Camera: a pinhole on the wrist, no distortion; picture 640 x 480 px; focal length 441.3 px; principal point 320.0 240.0 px. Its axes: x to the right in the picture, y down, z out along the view. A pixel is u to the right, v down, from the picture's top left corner.
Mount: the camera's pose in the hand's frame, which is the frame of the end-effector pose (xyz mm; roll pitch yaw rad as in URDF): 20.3 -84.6 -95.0 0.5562 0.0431 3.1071
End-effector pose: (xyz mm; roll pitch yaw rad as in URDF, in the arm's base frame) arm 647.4 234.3 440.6 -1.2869 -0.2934 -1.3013
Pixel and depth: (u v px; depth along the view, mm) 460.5 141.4 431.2
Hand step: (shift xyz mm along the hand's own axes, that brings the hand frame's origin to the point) -119.7 229.9 214.1
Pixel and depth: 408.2 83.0 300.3
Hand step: -39.6 166.9 100.9
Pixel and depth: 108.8 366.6 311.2
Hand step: 158.7 -0.8 222.6
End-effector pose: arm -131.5 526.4 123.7 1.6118 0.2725 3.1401
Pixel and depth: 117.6 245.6 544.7
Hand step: 259.4 189.0 381.6
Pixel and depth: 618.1 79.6 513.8
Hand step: -326.0 357.5 227.5
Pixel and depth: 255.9 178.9 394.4
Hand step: 73.1 168.3 213.3
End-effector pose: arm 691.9 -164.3 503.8 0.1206 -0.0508 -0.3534
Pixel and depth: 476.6 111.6 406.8
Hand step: -125.2 235.9 181.5
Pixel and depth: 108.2 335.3 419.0
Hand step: 208.7 53.4 316.9
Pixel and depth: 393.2 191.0 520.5
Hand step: -72.5 242.7 312.4
